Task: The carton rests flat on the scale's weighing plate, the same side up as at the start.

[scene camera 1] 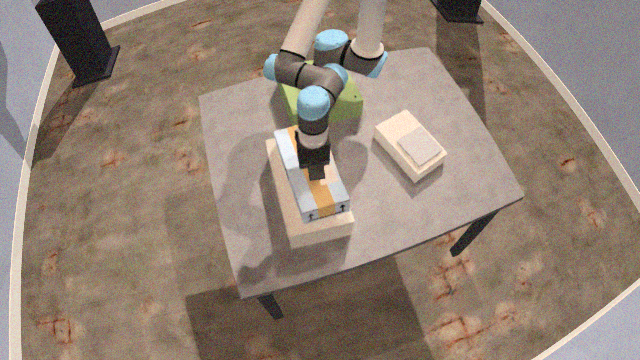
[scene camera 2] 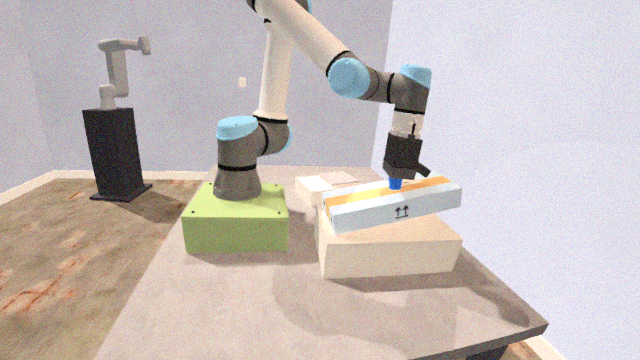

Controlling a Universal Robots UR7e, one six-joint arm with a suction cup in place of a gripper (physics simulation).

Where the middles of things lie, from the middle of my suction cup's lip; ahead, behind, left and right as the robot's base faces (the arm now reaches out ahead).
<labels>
The carton (scene camera 1: 319,199) is 1 cm behind my suction cup, 1 cm to the right of it and 4 cm below it. The rest, counted from my suction cup: cream block (scene camera 2: 426,244) 1 cm behind, 2 cm to the right, 16 cm below; then scale (scene camera 1: 402,136) 13 cm behind, 39 cm to the left, 17 cm below.
</labels>
